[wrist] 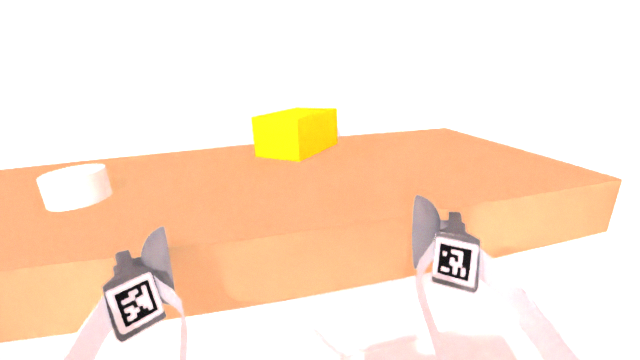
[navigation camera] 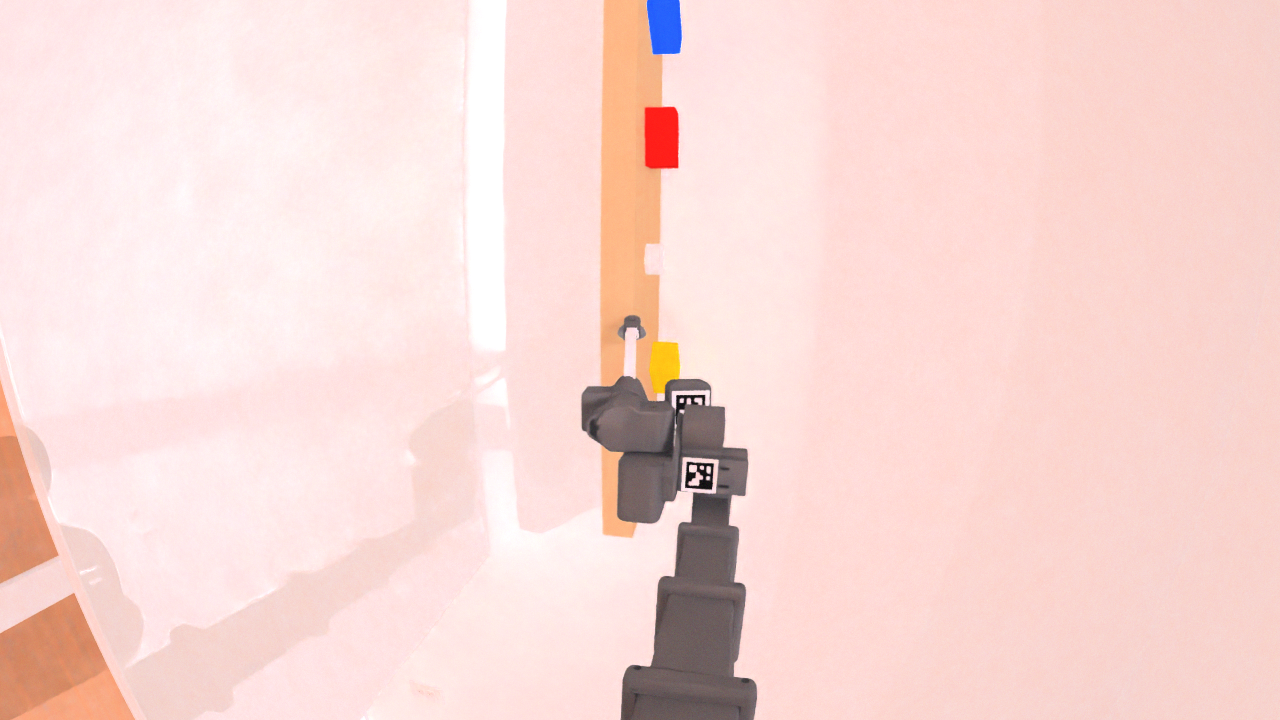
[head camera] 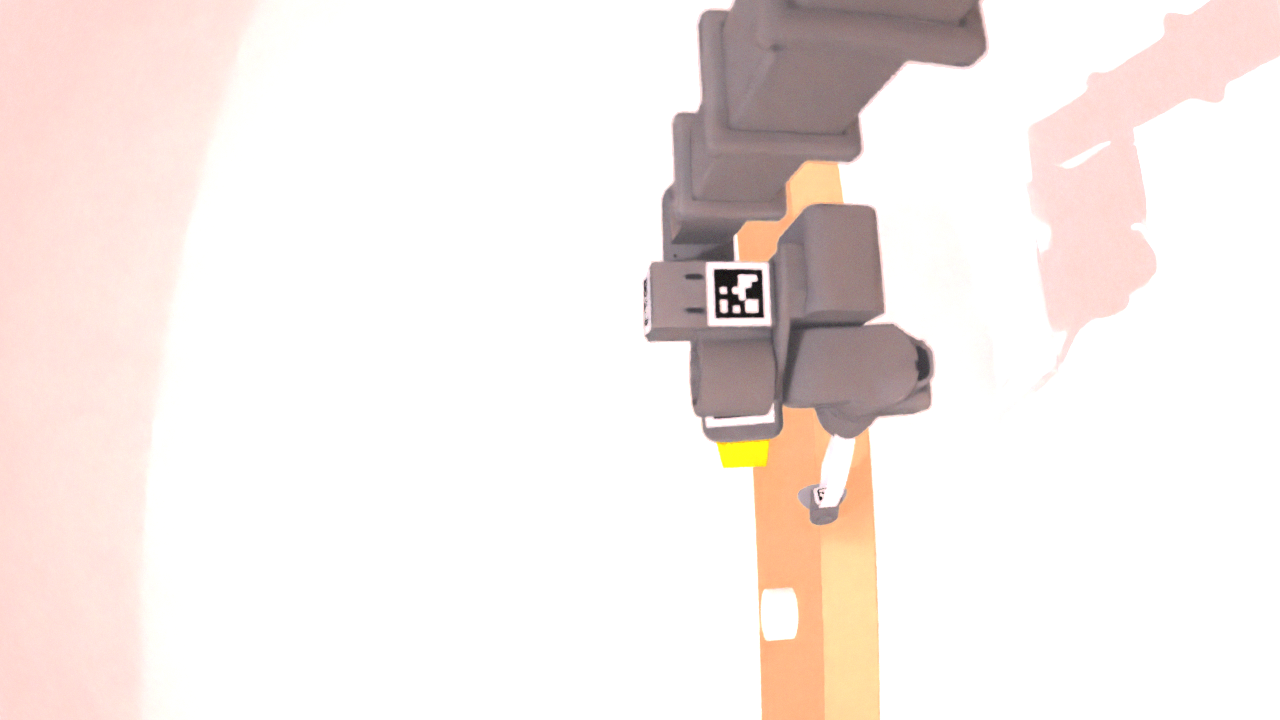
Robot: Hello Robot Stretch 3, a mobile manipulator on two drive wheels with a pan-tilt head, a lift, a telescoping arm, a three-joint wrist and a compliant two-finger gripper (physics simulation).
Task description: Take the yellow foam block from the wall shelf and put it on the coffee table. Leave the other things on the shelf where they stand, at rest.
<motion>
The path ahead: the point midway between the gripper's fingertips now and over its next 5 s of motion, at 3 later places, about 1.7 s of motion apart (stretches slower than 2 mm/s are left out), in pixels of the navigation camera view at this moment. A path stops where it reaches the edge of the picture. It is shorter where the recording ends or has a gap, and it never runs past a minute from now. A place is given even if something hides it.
My gripper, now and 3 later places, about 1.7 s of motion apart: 632,378; 621,379; 604,386; 659,412
</motion>
